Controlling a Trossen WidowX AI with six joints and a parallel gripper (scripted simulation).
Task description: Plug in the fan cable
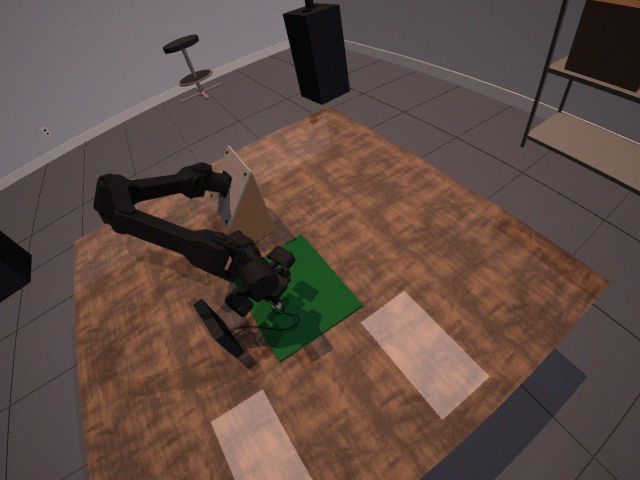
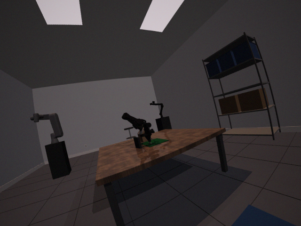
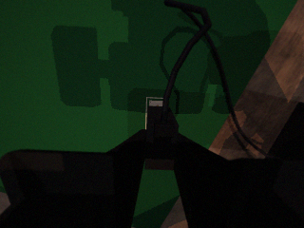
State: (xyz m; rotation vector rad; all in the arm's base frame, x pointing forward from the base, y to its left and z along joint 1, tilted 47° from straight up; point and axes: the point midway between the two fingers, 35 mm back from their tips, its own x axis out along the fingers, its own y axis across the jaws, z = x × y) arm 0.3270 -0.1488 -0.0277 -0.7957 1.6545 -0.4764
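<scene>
The fan header is 4 cm below my gripper tip and 1 cm ahead of it. Also, from my gripper tip: dark fan 14 cm to the right, 2 cm above; fan plug 1 cm ahead, 1 cm above; green board 6 cm to the left, 5 cm below.
</scene>
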